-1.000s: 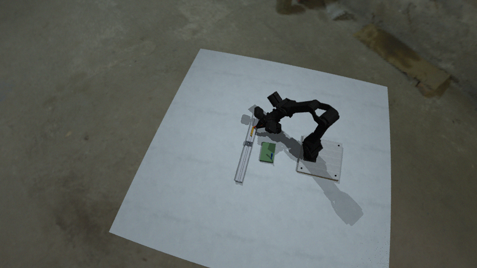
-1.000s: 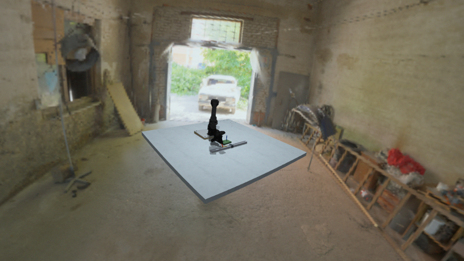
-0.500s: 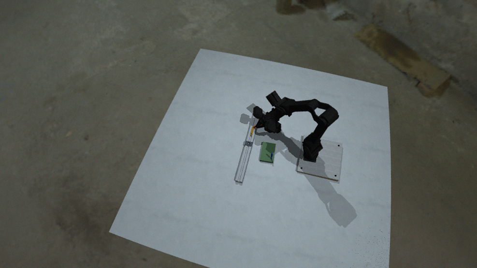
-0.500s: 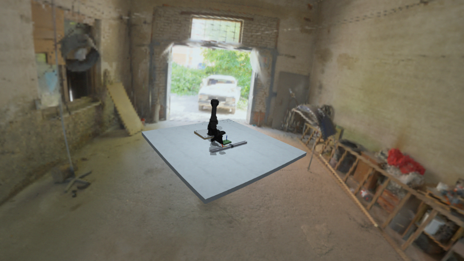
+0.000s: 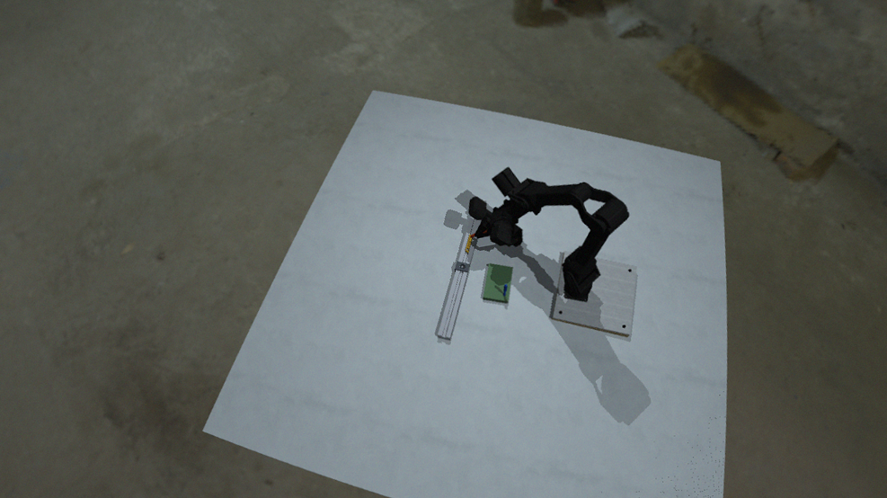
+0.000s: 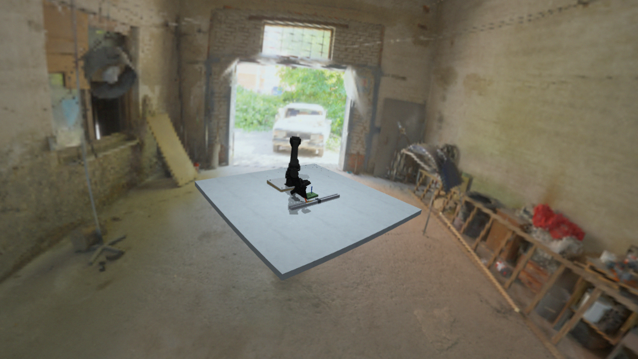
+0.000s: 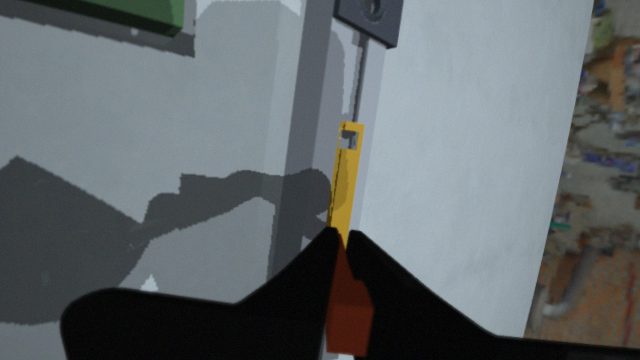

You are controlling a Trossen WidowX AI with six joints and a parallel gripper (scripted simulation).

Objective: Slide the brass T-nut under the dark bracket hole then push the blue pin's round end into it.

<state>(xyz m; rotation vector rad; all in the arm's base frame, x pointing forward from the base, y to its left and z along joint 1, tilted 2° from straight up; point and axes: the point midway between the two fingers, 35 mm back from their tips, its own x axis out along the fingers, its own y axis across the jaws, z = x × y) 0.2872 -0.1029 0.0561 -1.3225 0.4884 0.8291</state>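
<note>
The brass T-nut lies 2 cm to the left of my gripper tip. Round my gripper tip: aluminum rail (9 cm to the left, 3 cm below, 2 cm ahead); green tray (13 cm to the left, 10 cm behind, 4 cm below); blue pin (15 cm to the left, 11 cm behind, 2 cm below).
</note>
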